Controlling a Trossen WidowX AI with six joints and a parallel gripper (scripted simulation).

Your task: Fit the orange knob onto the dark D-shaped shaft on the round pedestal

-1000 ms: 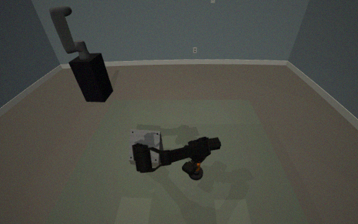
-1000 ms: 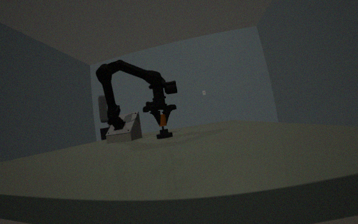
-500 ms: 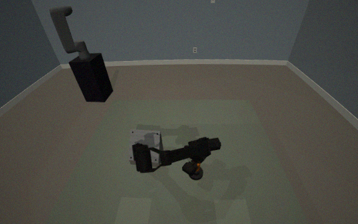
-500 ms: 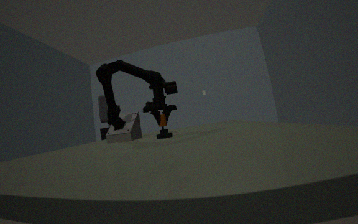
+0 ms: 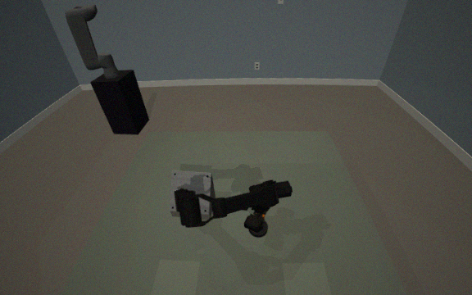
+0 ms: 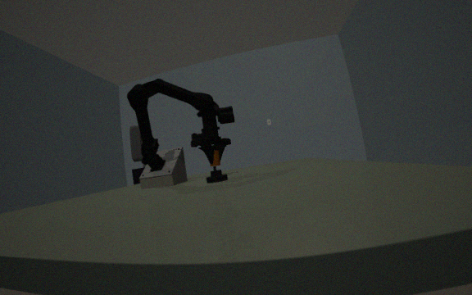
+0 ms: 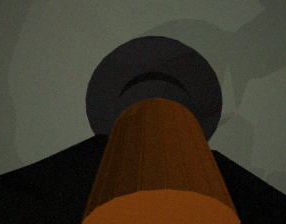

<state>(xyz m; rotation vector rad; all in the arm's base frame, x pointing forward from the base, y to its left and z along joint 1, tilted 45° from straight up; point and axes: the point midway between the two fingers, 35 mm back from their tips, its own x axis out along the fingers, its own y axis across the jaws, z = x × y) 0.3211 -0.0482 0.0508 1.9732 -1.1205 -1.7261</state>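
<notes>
Now: gripper tip 20 mm below the orange knob. Also, from my gripper tip: dark pedestal: 40 mm below.
</notes>
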